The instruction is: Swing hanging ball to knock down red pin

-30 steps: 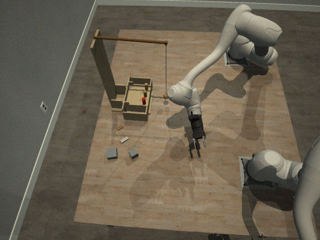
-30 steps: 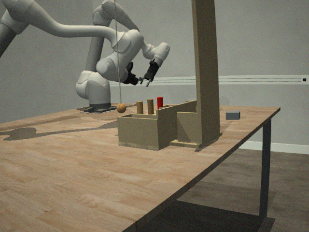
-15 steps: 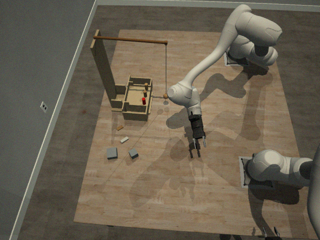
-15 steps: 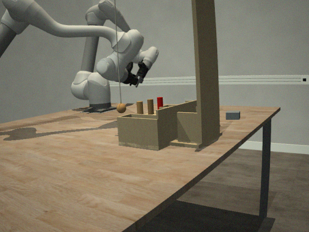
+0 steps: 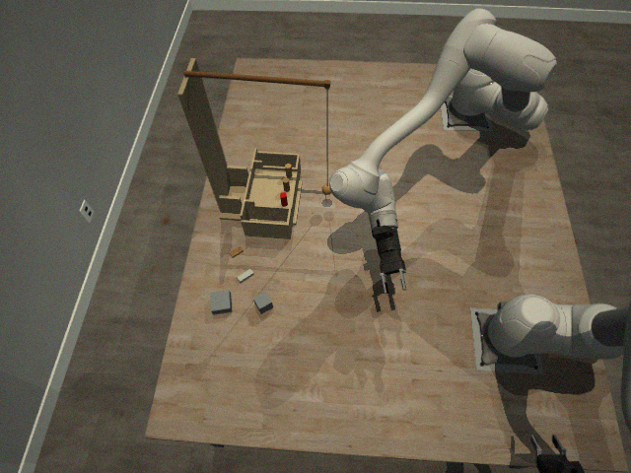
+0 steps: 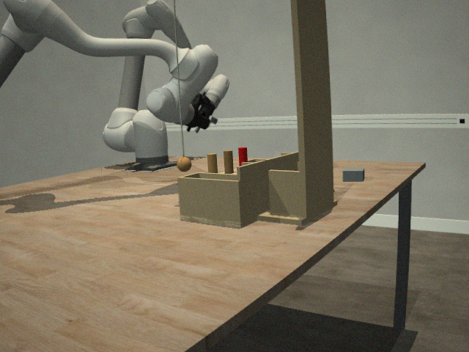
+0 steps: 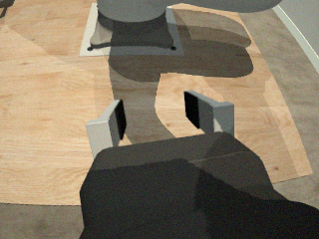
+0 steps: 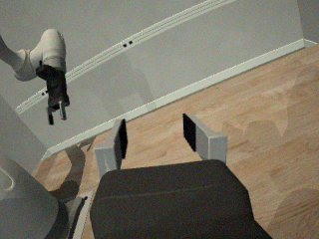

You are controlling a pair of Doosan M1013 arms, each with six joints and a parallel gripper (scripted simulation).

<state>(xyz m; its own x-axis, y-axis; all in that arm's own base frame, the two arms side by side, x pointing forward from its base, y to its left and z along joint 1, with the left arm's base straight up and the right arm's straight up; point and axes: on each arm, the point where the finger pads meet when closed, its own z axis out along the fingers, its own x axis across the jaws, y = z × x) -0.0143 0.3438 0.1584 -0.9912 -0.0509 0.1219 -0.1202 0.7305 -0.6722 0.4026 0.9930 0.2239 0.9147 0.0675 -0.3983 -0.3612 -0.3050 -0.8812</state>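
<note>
Now: the wooden ball 45 cm to the right of my right hand, 22 cm ahead of it and 10 cm below it. The rest, counted from my right hand: white block: 52 cm ahead, 22 cm below, 13 cm to the right; red pin: 39 cm to the right, 39 cm ahead, 10 cm below.
</note>
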